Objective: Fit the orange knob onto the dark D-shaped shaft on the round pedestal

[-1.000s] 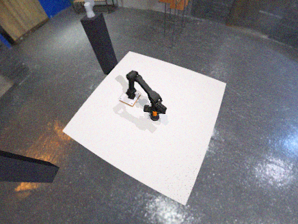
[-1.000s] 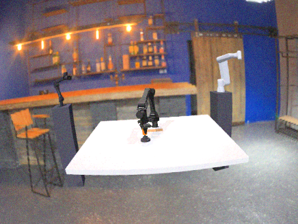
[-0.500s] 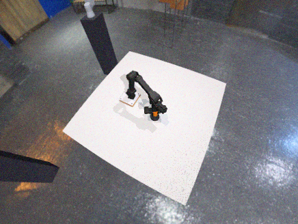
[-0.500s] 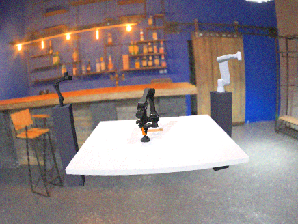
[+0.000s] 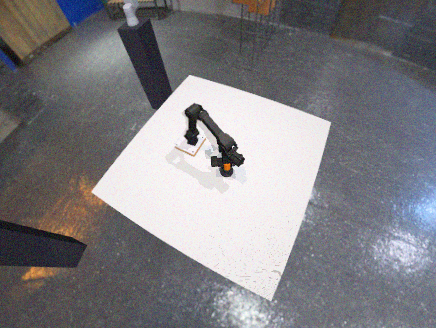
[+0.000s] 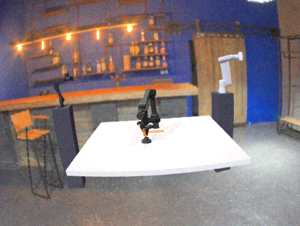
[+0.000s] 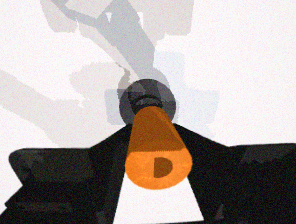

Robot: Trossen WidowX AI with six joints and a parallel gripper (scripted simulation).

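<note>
Right now the round pedestal is 40 mm below my gripper tip. The rest, counted from my gripper tip: orange knob (20 mm above).
</note>
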